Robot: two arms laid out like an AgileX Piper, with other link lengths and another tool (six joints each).
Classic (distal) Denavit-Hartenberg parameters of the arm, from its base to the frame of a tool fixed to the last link. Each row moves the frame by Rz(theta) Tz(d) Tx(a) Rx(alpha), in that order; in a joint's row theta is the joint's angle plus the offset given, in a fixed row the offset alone. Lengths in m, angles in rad.
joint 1: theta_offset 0  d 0.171  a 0  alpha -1.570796
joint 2: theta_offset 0.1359  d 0  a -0.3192  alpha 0
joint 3: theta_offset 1.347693  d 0  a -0.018  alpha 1.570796
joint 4: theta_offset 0  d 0.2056  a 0  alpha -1.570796
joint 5: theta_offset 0  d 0  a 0  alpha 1.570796
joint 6: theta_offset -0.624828  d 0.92  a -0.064  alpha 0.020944
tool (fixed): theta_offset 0  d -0.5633  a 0  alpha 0
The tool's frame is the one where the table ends.
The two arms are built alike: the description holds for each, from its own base.
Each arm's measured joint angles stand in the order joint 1, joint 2, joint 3, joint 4, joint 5, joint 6.
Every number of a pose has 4 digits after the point. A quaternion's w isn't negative.
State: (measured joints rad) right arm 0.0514 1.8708 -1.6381 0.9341 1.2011 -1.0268; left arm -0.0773 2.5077 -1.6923 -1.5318 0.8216 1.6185
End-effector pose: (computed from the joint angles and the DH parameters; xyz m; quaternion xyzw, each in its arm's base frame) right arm 0.4144 0.3315 0.2826 -0.5879 0.6733 0.2246 0.3881; left arm 0.6572 -0.2840 0.0450 -0.0312 0.8532 -0.4653 0.2338
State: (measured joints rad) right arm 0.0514 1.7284 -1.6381 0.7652 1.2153 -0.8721; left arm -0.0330 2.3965 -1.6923 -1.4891 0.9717 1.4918
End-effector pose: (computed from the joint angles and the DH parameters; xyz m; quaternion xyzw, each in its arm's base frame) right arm 0.4000 0.3010 0.2953 -0.5871 0.7013 0.1606 0.3711; left arm 0.6399 -0.2900 0.1246 -0.0264 0.8251 -0.5199 0.2195
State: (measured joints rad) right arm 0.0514 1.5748 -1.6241 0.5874 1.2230 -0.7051; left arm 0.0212 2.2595 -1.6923 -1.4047 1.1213 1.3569
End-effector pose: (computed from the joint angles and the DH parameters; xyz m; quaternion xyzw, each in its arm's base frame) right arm 0.3899 0.2596 0.3100 -0.5647 0.7367 0.0864 0.3619; left arm 0.6059 -0.2860 0.2002 -0.0037 0.8106 -0.5498 0.2016
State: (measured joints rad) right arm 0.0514 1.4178 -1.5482 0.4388 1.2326 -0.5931; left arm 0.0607 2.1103 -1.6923 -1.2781 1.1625 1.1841
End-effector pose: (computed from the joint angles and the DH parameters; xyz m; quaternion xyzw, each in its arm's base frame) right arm 0.3656 0.2186 0.3122 -0.5423 0.7639 0.0259 0.3488; left arm 0.5824 -0.2626 0.2452 -0.0088 0.8249 -0.5288 0.1994
